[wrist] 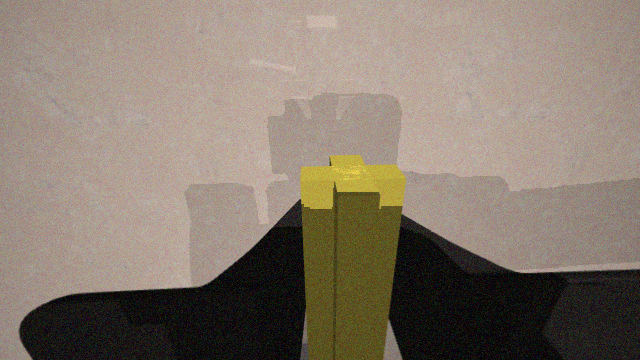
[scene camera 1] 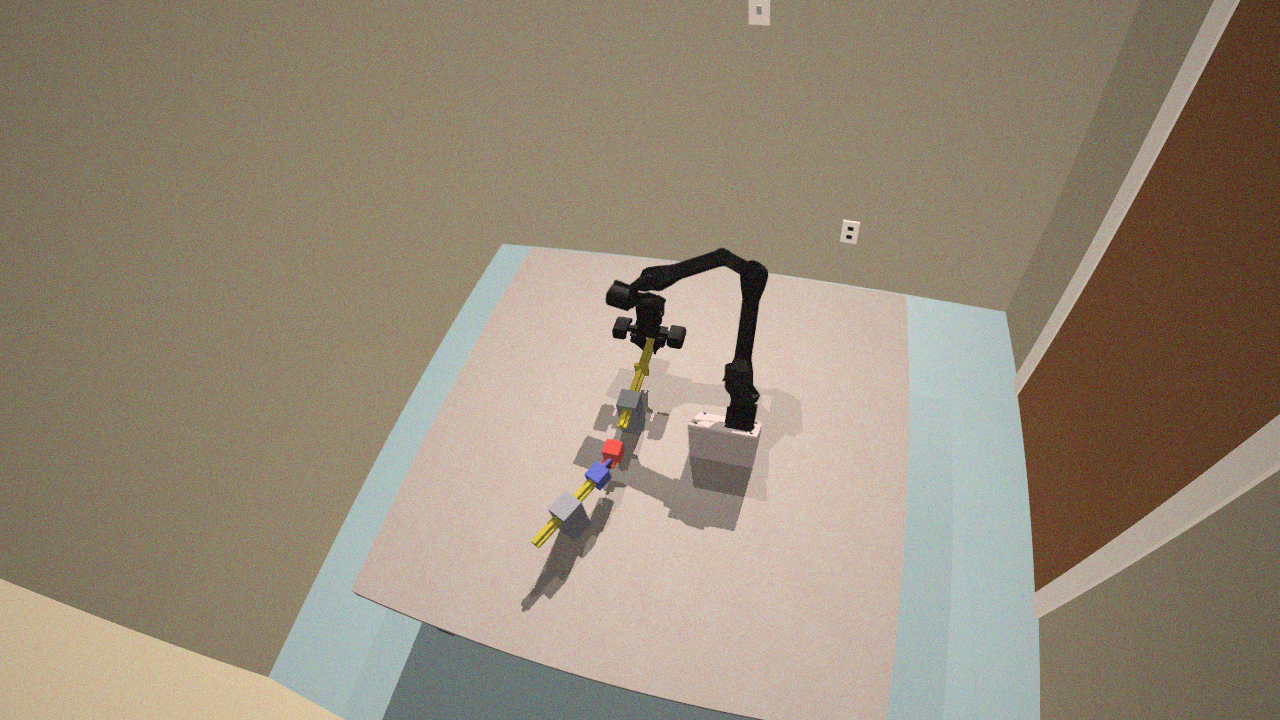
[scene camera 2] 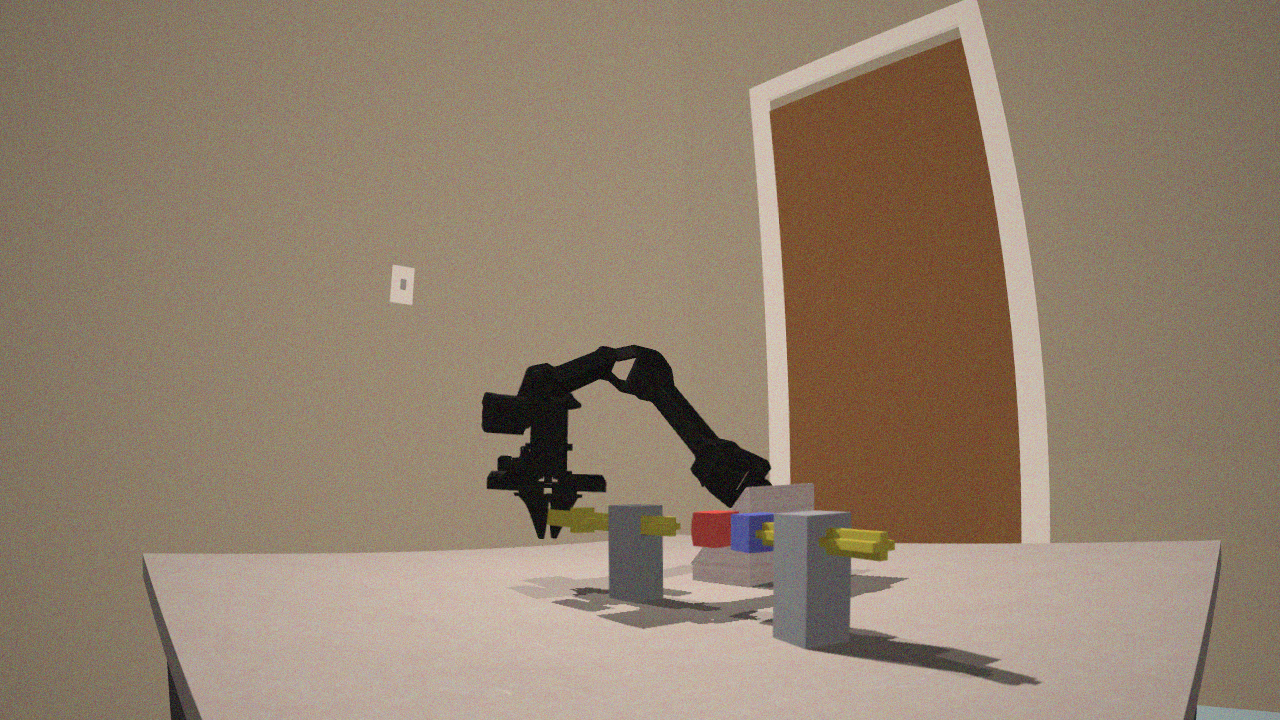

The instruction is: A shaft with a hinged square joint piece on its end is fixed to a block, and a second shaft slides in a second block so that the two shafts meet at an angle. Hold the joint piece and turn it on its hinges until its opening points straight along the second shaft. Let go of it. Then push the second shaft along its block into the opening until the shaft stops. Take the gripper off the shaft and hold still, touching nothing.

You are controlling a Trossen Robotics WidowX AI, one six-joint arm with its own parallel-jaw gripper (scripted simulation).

Labels:
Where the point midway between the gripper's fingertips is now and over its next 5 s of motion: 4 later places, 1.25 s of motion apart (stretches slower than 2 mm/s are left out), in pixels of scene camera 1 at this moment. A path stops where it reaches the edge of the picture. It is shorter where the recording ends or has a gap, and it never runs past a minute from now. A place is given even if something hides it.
My gripper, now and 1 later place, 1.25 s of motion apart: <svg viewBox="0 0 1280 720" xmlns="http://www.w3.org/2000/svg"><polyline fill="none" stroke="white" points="651,352 646,366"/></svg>

